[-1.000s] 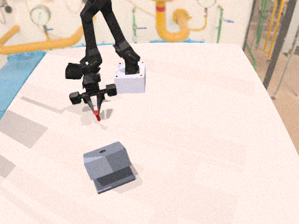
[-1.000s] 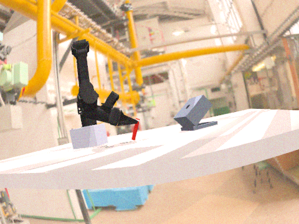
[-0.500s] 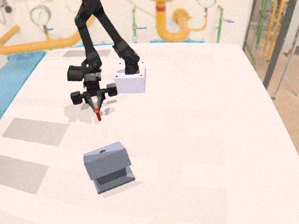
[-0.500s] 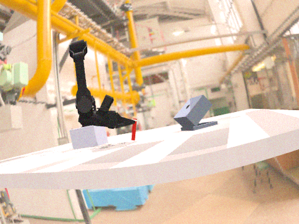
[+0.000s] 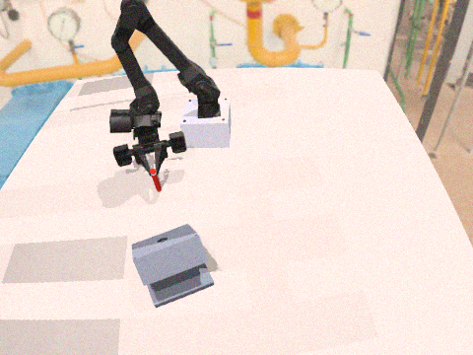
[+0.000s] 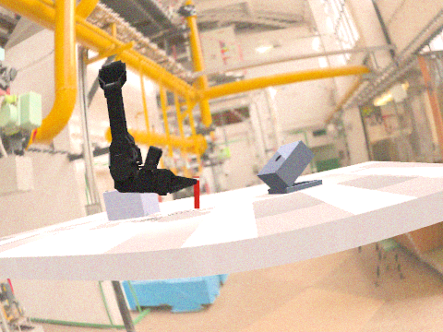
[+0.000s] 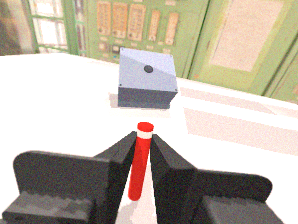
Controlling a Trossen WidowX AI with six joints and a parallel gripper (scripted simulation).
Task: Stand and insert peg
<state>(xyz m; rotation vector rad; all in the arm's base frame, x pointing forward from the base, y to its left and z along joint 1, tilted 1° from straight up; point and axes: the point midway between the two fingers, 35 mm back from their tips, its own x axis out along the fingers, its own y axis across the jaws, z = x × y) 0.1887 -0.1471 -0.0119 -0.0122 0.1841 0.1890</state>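
Right now the red peg is 10 mm below my gripper tip. Also, from my gripper tip: foot plate 240 mm ahead, 50 mm to the left, 60 mm below; grey sloped panel 230 mm ahead, 50 mm to the left.
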